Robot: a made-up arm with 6 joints.
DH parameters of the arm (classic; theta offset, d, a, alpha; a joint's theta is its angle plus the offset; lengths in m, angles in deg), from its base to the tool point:
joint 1: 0 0.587 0.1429 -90
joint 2: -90 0 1.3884 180
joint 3: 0 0 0.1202 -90
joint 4: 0 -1.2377 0 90
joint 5: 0 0 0 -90
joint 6: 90 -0.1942 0 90
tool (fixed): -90 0 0 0
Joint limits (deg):
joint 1: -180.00..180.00
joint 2: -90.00..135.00
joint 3: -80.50..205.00
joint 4: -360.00..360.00
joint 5: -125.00..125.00
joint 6: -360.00..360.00
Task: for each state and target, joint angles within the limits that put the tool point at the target. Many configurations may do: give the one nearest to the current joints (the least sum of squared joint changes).
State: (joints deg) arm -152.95 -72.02 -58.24 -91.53 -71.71 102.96
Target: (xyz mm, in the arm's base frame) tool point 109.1 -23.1 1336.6
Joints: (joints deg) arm -129.33 -90.00 -62.83 -90.78 -30.66 102.96
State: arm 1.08 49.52 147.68 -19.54 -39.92 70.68
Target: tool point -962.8 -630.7 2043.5
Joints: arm 34.83 4.28 180.65 -17.30 -33.90 70.68
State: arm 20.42 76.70 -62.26 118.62 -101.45 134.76
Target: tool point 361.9 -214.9 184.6
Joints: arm -5.64 87.85 -79.66 112.80 -95.17 134.76
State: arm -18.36 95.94 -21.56 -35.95 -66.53 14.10
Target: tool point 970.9 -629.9 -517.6
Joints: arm -37.88 83.61 -21.46 -33.48 -67.55 14.10
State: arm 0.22 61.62 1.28 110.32 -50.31 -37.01
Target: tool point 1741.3 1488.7 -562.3
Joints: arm 43.54 89.24 25.00 114.06 -42.69 -37.01
